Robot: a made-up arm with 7 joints.
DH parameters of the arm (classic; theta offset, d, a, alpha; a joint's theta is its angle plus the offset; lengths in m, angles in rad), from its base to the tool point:
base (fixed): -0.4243 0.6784 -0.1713 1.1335
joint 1: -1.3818 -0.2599 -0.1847 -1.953
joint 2: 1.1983 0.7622 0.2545 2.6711
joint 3: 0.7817 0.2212 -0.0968 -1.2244
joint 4: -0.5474 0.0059 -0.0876 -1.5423
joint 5: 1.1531 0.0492 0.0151 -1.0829
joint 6: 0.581 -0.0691 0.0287 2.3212
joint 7: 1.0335 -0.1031 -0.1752 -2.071
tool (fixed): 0.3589 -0.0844 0 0
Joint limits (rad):
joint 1: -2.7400..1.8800
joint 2: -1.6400..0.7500
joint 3: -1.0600..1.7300
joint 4: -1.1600..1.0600
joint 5: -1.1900..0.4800
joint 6: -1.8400..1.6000
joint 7: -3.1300..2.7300
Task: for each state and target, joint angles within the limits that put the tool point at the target. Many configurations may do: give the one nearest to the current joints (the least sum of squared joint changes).
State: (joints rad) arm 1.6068 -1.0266 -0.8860 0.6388 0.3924 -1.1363 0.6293
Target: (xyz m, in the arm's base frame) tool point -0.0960 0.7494 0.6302
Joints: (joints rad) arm 1.8800 -0.4421 -0.4894 0.6144 0.4800 -0.9076 0.6096
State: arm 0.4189 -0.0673 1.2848 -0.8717 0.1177 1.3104 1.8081
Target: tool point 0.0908 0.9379 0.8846
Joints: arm 0.8777 0.3465 1.2299 -0.8891 0.0798 1.3241 1.8322
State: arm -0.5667 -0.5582 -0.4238 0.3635 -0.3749 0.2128 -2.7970
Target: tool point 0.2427 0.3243 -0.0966
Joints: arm -1.4242 -0.4364 -0.2331 -0.0350 -0.4366 0.1885 -2.8839
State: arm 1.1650 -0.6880 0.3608 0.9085 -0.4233 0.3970 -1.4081
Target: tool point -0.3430 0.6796 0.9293
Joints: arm 1.8375 -0.9188 -0.2881 0.9240 -0.4254 0.3814 -1.1558
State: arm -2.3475 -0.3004 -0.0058 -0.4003 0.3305 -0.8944 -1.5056
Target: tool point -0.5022 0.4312 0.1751
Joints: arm -2.7400 -0.5143 -0.3980 -0.3212 0.4479 -0.7279 -1.4232
